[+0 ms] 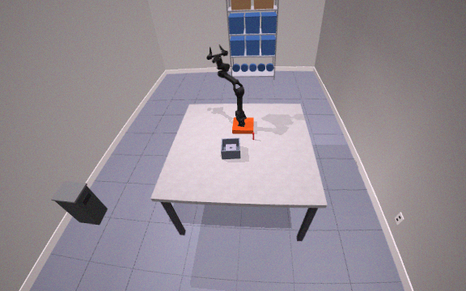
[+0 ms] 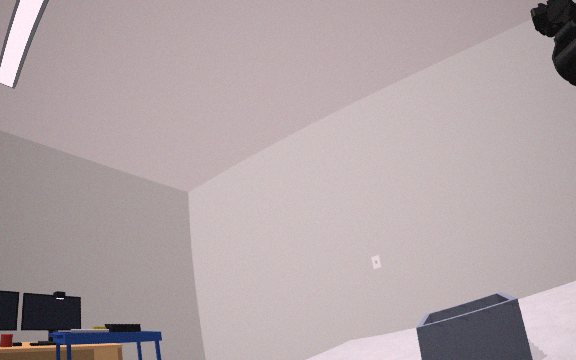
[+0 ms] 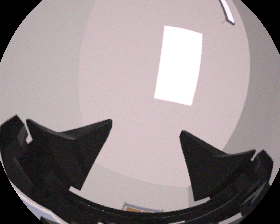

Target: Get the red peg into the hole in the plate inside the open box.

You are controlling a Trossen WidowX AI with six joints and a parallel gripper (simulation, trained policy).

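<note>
My gripper tip is now 72 cm above the red peg, 39 cm to the right of it and 28 cm short of it. Round my gripper tip: plate: 71 cm below, 49 cm ahead, 24 cm to the left; grey box: 73 cm below, 49 cm ahead, 24 cm to the left.
</note>
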